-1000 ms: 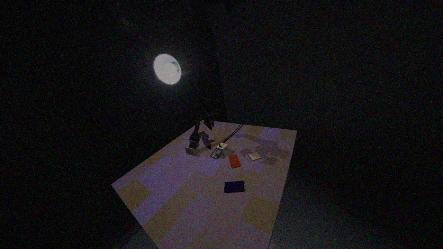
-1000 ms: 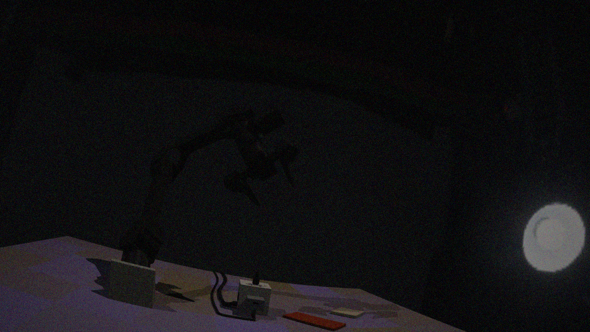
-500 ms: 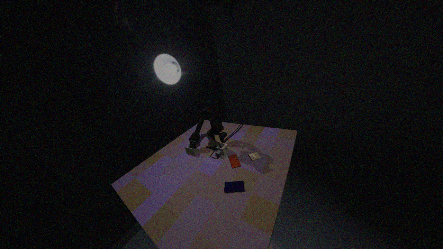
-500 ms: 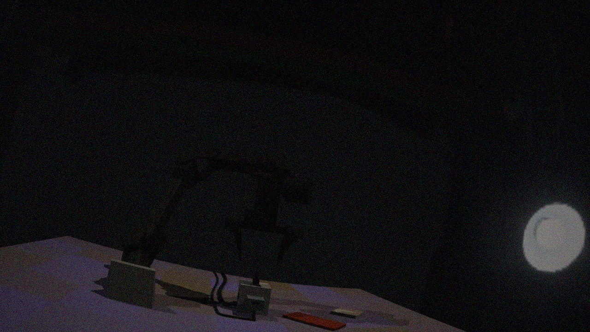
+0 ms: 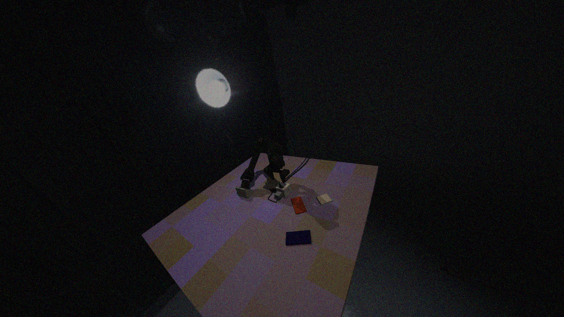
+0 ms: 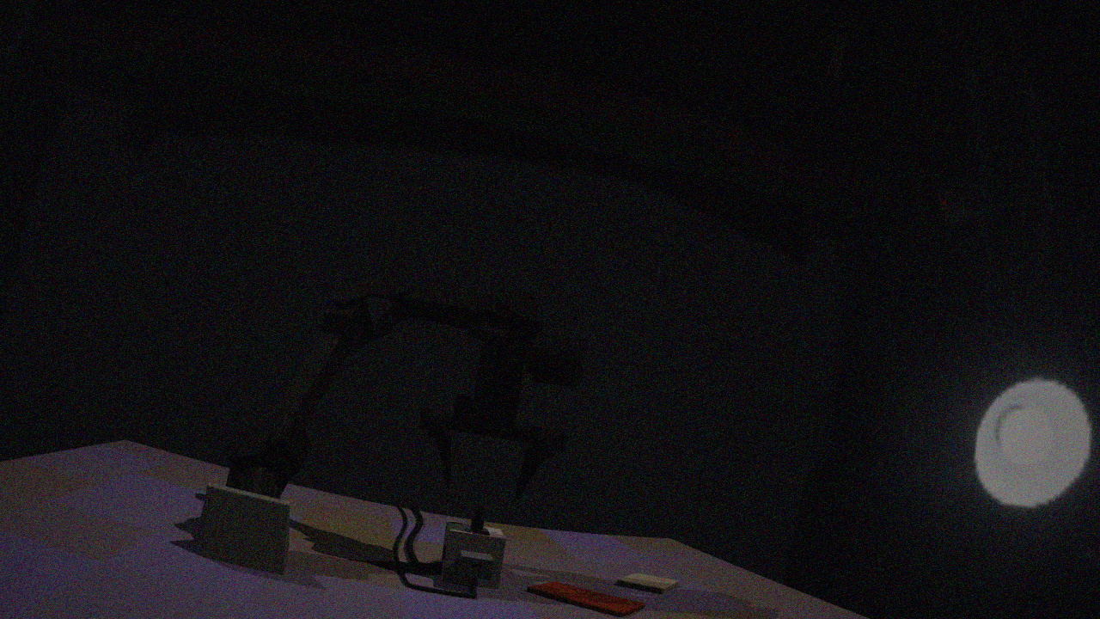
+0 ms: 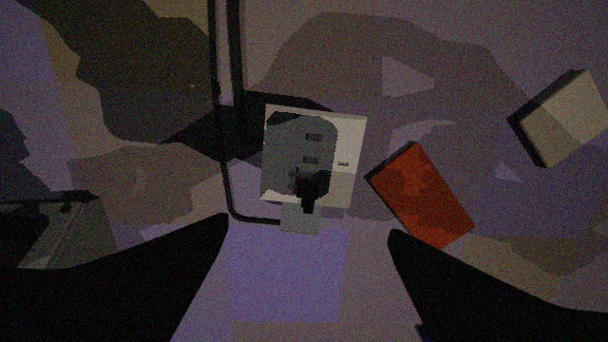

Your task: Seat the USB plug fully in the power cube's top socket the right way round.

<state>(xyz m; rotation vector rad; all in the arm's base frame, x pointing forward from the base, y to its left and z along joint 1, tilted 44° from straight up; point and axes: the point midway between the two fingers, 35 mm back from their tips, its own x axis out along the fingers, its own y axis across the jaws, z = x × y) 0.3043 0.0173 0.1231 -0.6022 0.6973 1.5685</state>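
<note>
The black USB plug lies 40 mm below my gripper tip. The rest, counted from my gripper tip: dark blue slab 280 mm ahead, 240 mm to the right, 130 mm below; then cream slab 290 mm ahead, 130 mm below, 80 mm to the left.
</note>
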